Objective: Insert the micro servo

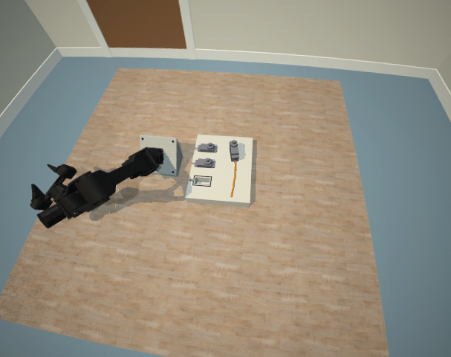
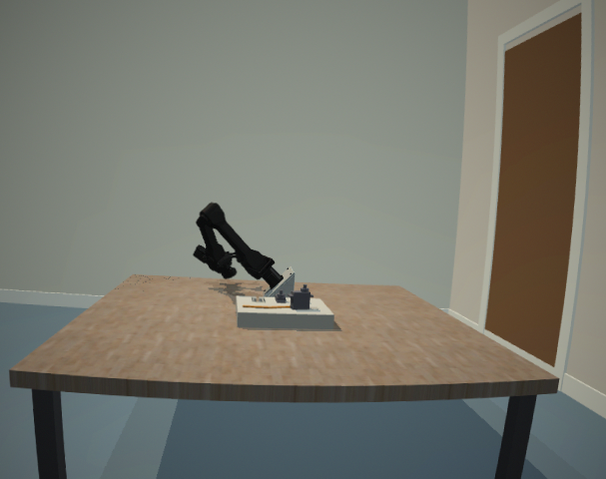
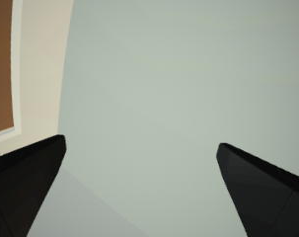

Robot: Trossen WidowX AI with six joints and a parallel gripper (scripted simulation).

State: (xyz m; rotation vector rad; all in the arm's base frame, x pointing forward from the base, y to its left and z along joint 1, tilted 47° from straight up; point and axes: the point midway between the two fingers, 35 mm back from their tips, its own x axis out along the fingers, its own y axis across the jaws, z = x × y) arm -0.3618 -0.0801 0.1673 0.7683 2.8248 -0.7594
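Now: gripper tip 70 cm short of the white deck, 16 cm to the right of it and 11 cm above it.
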